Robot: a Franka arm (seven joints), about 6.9 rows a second.
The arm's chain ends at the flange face. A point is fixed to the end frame.
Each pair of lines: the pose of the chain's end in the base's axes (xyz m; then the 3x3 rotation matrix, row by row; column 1 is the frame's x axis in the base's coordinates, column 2 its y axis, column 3 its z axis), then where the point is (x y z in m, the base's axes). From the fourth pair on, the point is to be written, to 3 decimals.
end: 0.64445 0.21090 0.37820; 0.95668 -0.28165 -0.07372; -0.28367 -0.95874 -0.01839; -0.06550 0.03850 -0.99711
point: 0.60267 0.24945 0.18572
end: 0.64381 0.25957 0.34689; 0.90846 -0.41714 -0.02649; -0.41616 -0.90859 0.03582; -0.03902 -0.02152 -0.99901
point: 0.61747 0.31209 0.15498
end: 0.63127 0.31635 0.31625; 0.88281 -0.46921 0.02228; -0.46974 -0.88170 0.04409; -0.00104 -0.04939 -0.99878
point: 0.61708 0.37165 0.12384
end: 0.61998 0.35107 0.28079; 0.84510 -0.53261 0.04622; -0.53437 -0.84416 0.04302; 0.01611 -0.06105 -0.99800
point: 0.614 0.407 0.088
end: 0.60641 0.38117 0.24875; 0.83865 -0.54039 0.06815; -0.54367 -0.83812 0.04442; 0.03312 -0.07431 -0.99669
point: 0.605 0.438 0.056
